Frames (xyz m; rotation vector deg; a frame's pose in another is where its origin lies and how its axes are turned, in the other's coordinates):
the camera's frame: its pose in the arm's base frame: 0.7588 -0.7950 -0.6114 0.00 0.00 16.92
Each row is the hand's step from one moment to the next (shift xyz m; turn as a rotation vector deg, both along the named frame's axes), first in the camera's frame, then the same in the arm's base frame.
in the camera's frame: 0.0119 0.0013 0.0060 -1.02 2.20 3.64
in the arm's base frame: 0.0110 0.0047 0.0060 -1.62 1.81 3.64
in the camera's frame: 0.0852 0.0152 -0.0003 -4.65 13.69 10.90
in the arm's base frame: 0.0771 0.0393 -0.0003 -8.43 11.74 10.90
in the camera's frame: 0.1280 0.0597 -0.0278 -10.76 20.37 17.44
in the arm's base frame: 0.1051 0.0944 -0.0278 -16.22 16.36 17.44
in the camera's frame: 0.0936 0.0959 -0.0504 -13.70 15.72 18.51
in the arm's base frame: 0.0616 0.1190 -0.0504 -17.68 11.05 18.51
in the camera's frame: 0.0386 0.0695 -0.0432 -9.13 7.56 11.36
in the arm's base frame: 0.0167 0.0777 -0.0432 -10.94 4.58 11.36
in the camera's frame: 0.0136 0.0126 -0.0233 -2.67 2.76 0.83
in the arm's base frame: 0.0093 0.0160 -0.0233 -3.36 1.86 0.83
